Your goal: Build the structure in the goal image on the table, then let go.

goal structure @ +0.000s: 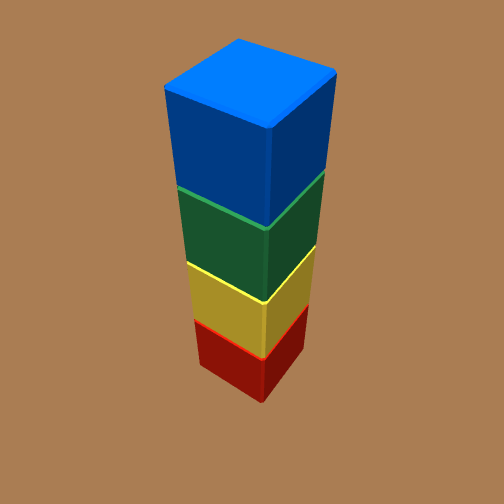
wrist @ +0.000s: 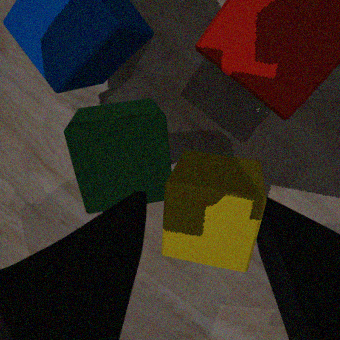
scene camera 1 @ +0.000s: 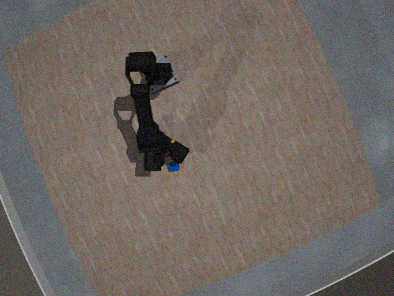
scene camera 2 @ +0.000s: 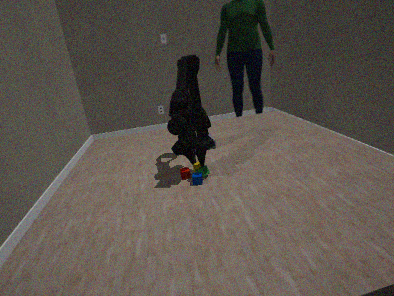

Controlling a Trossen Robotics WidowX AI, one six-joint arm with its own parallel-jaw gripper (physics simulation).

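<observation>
A yellow cube (scene camera 1: pixel 173 141) (scene camera 2: pixel 196 165) (wrist: pixel 215 215) lies between the fingers of my gripper (wrist: pixel 200 204) (scene camera 2: pixel 199 165), slightly turned. The right finger is at its side in the wrist view, and a narrow gap shows at the left finger, so the gripper is partly open. A green cube (scene camera 2: pixel 204 172) (wrist: pixel 117 155) is close beside the yellow one, with the left fingertip over its lower edge. A blue cube (scene camera 1: pixel 173 167) (scene camera 2: pixel 196 179) (wrist: pixel 80 42) and a red cube (scene camera 1: pixel 163 156) (scene camera 2: pixel 185 173) (wrist: pixel 280 55) lie farther out. The arm hides the green cube in scene camera 1.
The arm's grey base plate (scene camera 1: pixel 171 83) is behind the cubes. The arm's shadow falls across the cubes. A standing person (scene camera 2: pixel 245 55) in a green top is near the back wall (scene camera 2: pixel 130 65).
</observation>
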